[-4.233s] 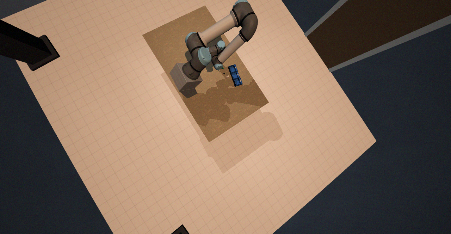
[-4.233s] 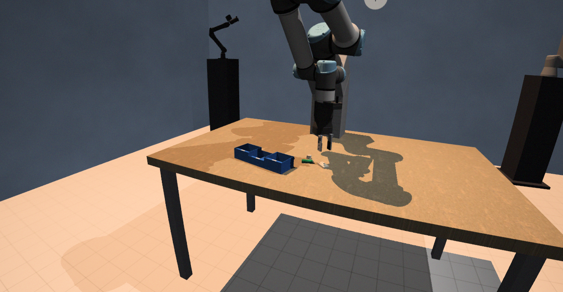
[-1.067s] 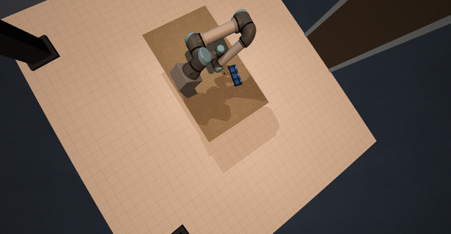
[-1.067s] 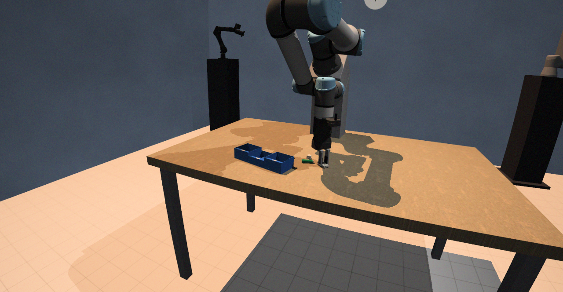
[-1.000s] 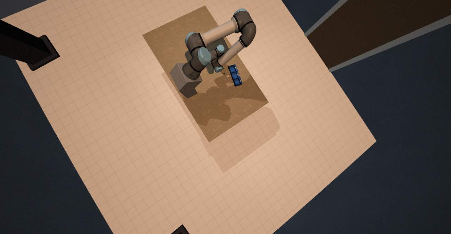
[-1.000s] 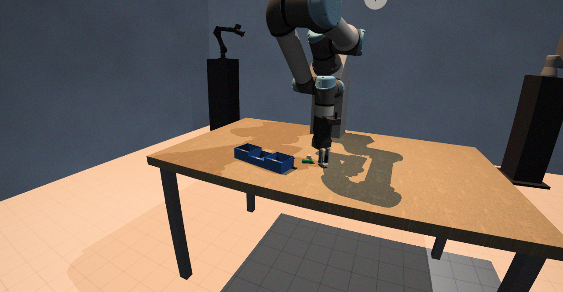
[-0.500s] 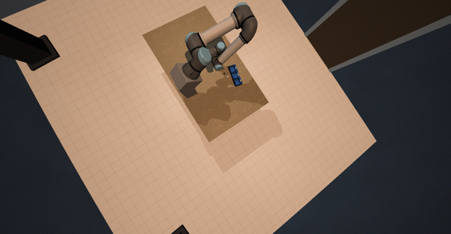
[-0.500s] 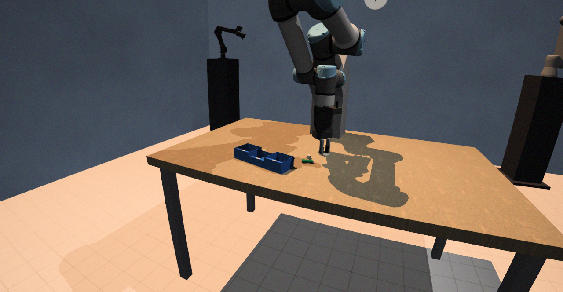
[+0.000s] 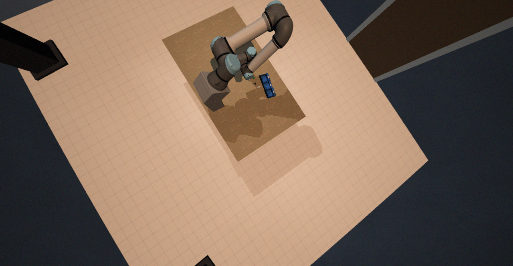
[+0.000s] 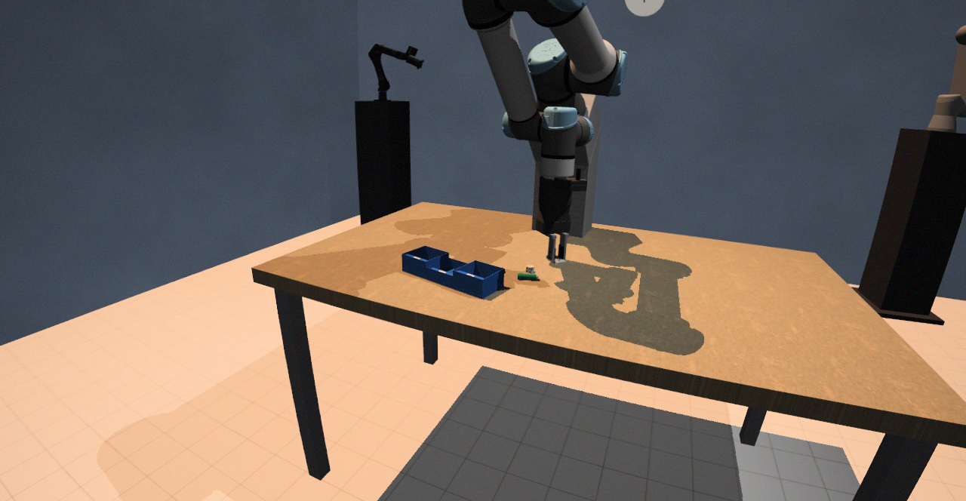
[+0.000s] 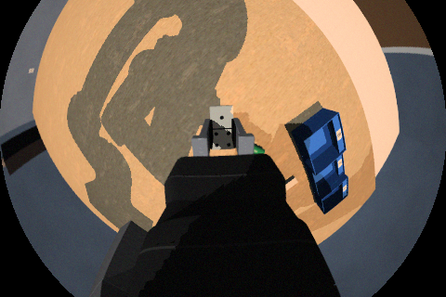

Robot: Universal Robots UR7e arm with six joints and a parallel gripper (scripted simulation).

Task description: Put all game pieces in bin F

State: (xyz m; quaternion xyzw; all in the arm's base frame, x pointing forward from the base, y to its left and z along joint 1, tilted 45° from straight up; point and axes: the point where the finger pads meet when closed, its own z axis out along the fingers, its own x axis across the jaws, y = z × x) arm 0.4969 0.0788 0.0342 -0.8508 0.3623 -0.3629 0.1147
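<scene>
Now: hand 240 mm to the left of the blue bin, 60 mm short of it and 60 mm above it. Round my hand: pale domino-like tile 10 mm below; green cylinder 70 mm to the right, 70 mm below, 10 mm behind; pale cube 70 mm to the right, 70 mm below, 60 mm behind.
</scene>
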